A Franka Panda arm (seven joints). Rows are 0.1 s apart.
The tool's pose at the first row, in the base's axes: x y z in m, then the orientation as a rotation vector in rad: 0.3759, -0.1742, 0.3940, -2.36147, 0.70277, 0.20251
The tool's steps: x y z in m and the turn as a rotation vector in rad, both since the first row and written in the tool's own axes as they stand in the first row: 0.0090, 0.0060, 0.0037, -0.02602, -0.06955, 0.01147; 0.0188, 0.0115, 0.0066, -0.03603, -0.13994, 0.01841; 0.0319, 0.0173, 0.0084, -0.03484, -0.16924, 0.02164; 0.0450, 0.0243, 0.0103, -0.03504, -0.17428, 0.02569; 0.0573, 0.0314, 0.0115, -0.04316, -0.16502, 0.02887
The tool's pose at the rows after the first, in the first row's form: 0.3804, -0.1796, 0.3850, -2.36347, 0.68431, 0.29899; 0.3859, -0.1855, 0.3766, -2.34898, 0.65856, 0.38744; 0.3939, -0.1938, 0.3679, -2.33717, 0.64788, 0.42183; 0.4012, -0.2027, 0.3584, -2.33436, 0.65019, 0.42942; 0.4079, -0.2118, 0.3497, -2.34397, 0.65886, 0.42383
